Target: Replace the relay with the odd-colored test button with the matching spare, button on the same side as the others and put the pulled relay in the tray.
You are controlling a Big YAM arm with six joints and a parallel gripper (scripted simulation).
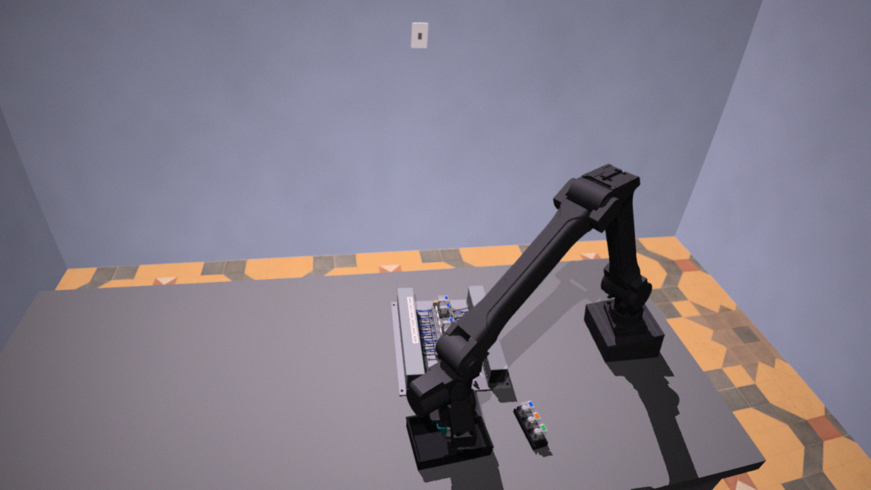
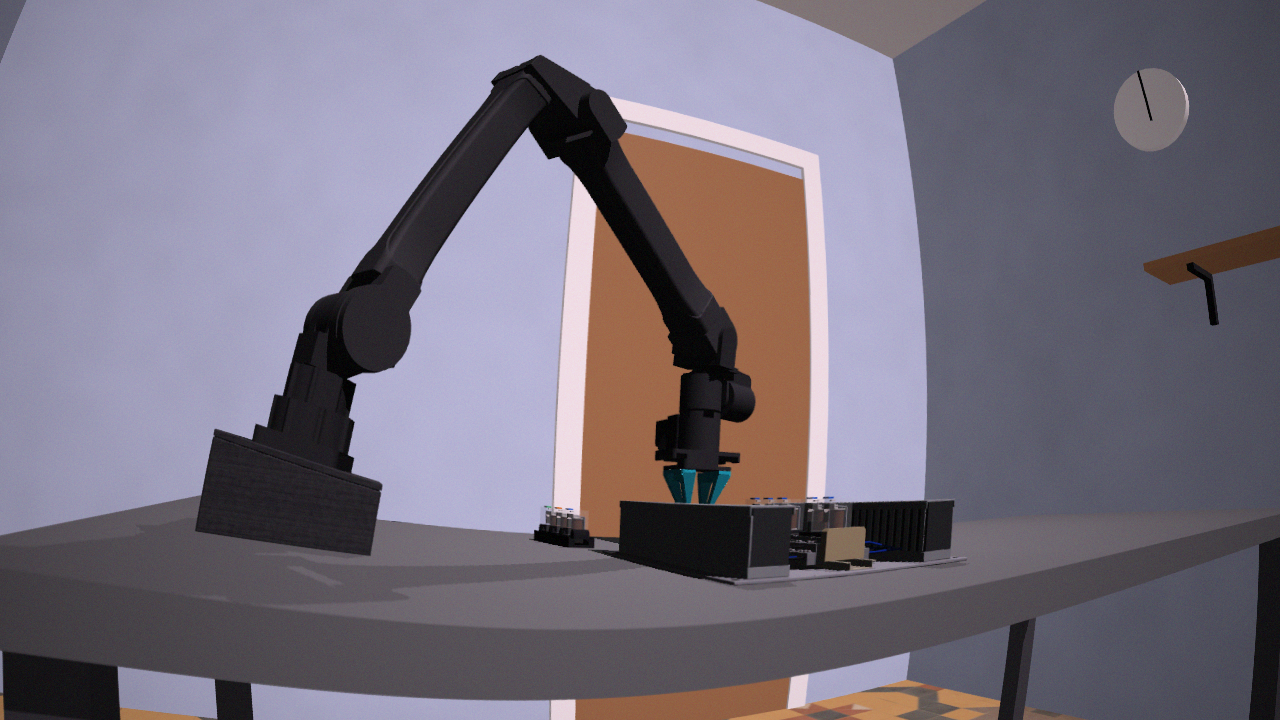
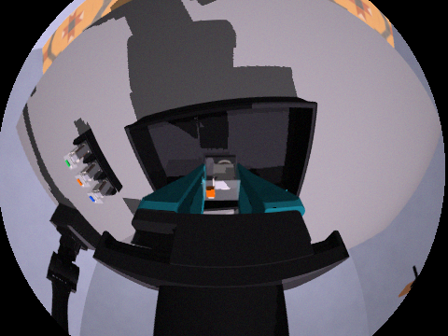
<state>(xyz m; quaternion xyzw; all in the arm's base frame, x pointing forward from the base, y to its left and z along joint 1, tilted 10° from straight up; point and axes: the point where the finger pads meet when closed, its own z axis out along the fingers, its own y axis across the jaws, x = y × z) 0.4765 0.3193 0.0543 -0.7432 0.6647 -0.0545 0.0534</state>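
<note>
My hand is 20 mm above the black tray.
</note>
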